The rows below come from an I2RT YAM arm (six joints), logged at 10 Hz.
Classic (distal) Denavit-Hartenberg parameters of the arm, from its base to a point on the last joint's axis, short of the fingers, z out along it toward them. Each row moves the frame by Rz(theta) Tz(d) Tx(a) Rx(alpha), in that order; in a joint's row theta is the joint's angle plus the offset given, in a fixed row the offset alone. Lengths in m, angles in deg.
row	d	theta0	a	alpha
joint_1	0.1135	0	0.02	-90
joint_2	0	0	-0.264	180
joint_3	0	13.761	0.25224	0
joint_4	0	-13.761	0.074	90
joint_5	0	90	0	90
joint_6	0.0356	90	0	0
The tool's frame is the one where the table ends.
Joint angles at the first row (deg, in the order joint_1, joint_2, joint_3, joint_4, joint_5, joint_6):
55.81 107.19 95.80 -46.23 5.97 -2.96
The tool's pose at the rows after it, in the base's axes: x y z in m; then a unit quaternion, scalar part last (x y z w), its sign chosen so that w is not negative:
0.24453 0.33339 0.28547 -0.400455 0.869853 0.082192 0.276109
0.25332 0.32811 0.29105 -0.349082 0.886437 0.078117 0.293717
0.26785 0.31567 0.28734 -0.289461 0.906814 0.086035 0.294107
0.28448 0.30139 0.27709 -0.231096 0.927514 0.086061 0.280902
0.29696 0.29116 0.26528 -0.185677 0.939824 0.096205 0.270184
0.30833 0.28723 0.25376 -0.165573 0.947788 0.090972 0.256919
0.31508 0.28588 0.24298 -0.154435 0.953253 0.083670 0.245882
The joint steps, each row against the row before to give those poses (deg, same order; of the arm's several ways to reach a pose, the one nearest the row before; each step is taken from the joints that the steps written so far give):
-1.45 0.98 1.56 -0.17 1.19 5.77
-1.21 -0.20 0.63 0.60 2.45 4.39
-2.65 -0.30 -1.32 1.36 -0.08 4.92
-3.07 0.57 -1.21 0.29 -0.40 4.62
-2.33 0.53 -1.82 1.79 -1.31 3.73
-1.51 1.95 0.41 -0.12 -0.44 1.26
-0.76 1.65 0.17 -0.10 0.00 0.77

